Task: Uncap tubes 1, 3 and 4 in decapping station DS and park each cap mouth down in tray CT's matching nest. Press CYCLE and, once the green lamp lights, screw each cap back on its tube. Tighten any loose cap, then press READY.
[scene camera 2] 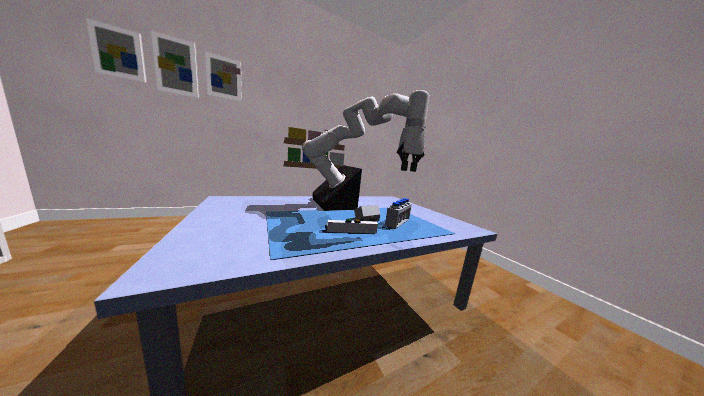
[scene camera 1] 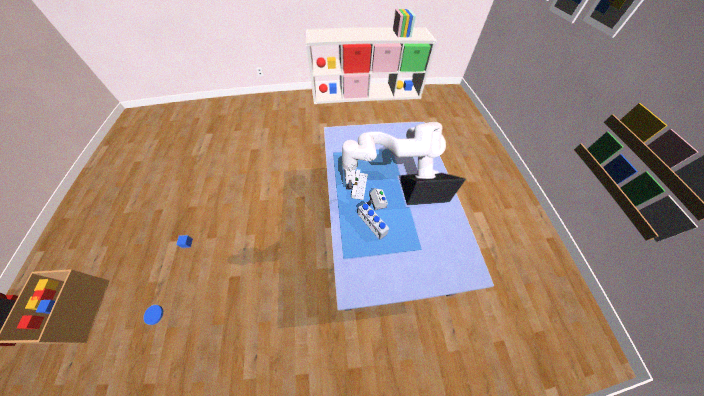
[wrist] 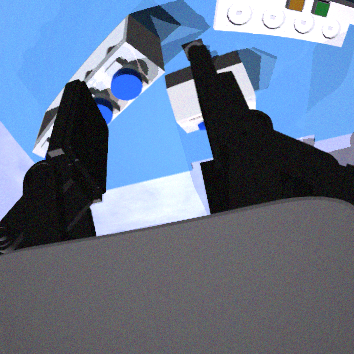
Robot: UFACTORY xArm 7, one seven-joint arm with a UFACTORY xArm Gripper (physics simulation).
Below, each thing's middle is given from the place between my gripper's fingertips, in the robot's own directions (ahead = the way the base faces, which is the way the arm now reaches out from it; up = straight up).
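With the small lamp box (wrist: pixel 179 84) as my reference, I find that my gripper is 20 cm past it and 2 cm to the left of it, and 24 cm above it as well.
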